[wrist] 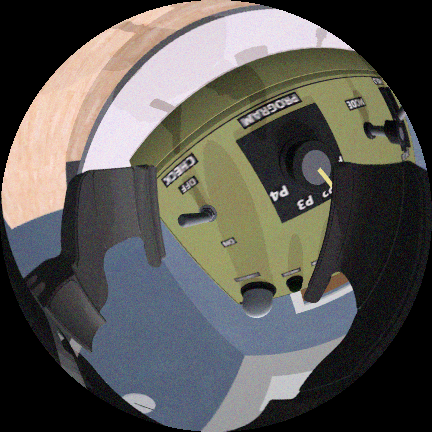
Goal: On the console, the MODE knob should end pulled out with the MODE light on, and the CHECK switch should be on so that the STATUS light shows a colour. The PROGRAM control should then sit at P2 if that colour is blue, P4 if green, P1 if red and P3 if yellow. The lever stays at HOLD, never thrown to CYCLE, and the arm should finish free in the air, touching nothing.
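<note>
My gripper (231,224) is open and empty above the console (225,195). The CHECK switch (196,217) lies between the fingers in the view; its lever leans left and looks tilted to the OFF side. The STATUS light (257,301) at the lower edge is grey, without colour. The PROGRAM knob (316,167) is right of centre; its yellow pointer seems turned toward P2, whose label is partly behind the right finger. The MODE knob (395,133) at upper right stands out on a visible shaft. The lever (401,114) barely shows at the right rim; its position is unclear. The MODE light does not show.
A small dark lamp (295,283) is right of the STATUS light, near the right fingertip. A white surface (200,55) with shadows lies beyond the console, with wooden floor (40,150) at upper left. A blue surface (170,340) lies below.
</note>
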